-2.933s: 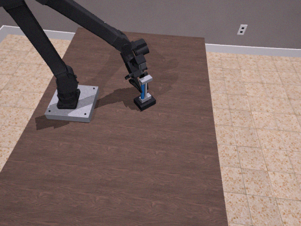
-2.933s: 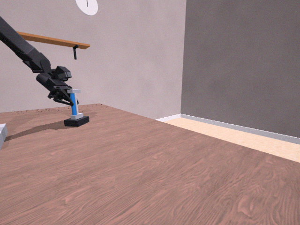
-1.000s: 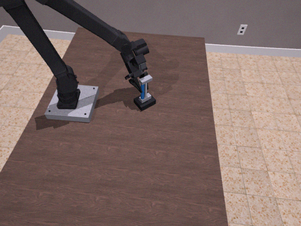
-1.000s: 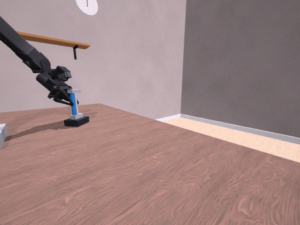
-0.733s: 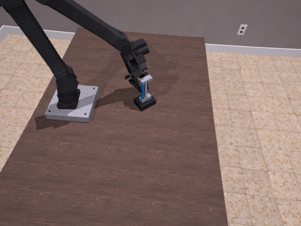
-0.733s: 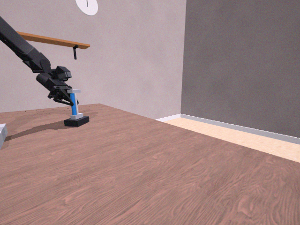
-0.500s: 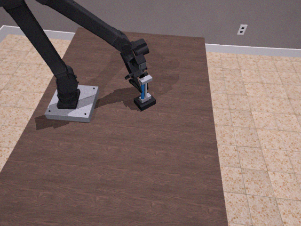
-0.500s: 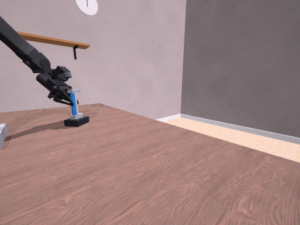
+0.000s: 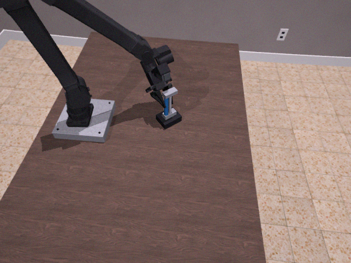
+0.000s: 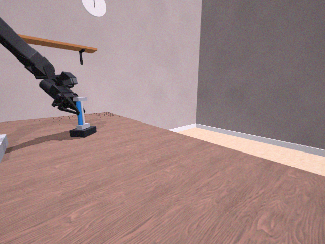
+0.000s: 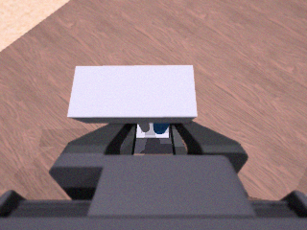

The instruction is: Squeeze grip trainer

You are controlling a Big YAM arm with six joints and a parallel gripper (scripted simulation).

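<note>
Right now my hand is 1 cm short of the thin grey bar and 1 cm to the right of it. Also, from my hand: grip trainer 1 cm below.
</note>
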